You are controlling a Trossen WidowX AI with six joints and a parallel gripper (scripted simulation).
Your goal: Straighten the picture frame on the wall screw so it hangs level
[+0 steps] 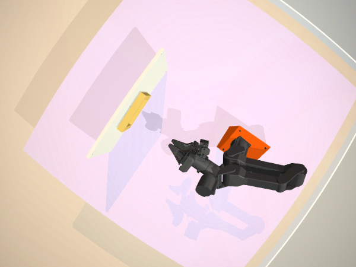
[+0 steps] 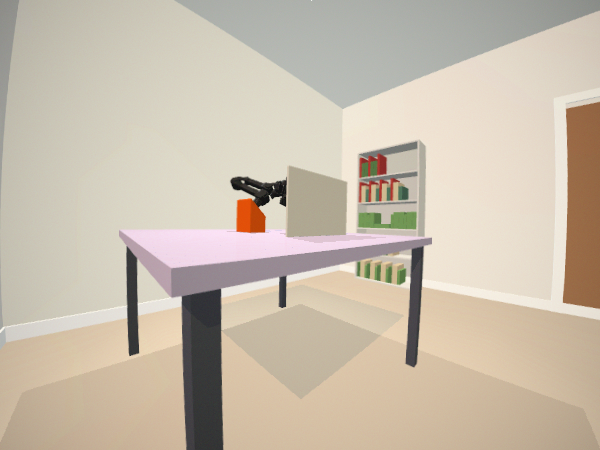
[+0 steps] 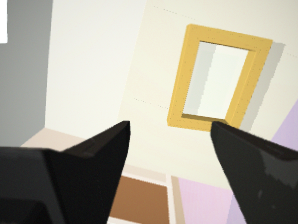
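My gripper tip is now 19 cm short of the picture frame and 9 cm above it. From my gripper tip the other things lie so: wall panel (20 cm ahead, 10 cm below, 1 cm to the right).
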